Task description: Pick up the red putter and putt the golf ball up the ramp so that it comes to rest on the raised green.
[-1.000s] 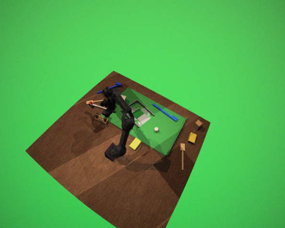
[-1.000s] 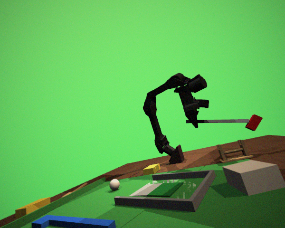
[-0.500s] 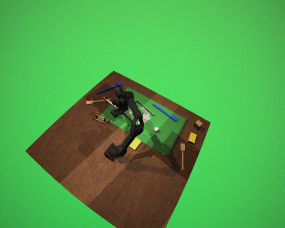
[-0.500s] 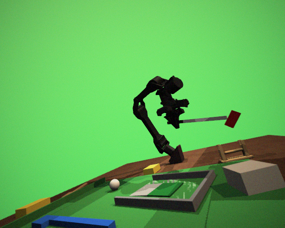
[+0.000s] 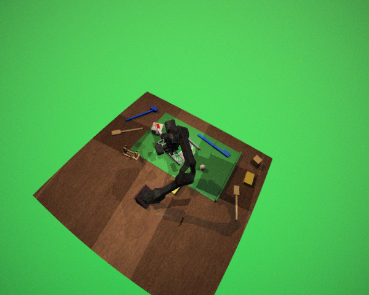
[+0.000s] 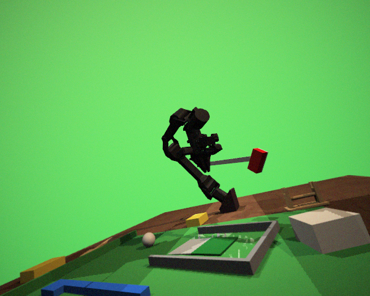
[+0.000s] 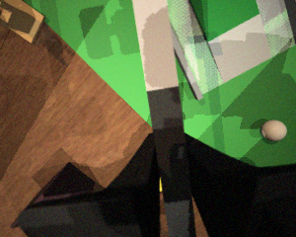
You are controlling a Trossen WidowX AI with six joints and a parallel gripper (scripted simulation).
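Now: gripper tip 70 mm short of the red putter, 80 mm to the right of it and 10 mm below it. Also, from my gripper tip: white golf ball: 100 mm ahead, 230 mm to the right, 170 mm below; green mat: 190 mm ahead, 80 mm to the right, 190 mm below; wooden stand: 40 mm behind, 280 mm to the left, 160 mm below.
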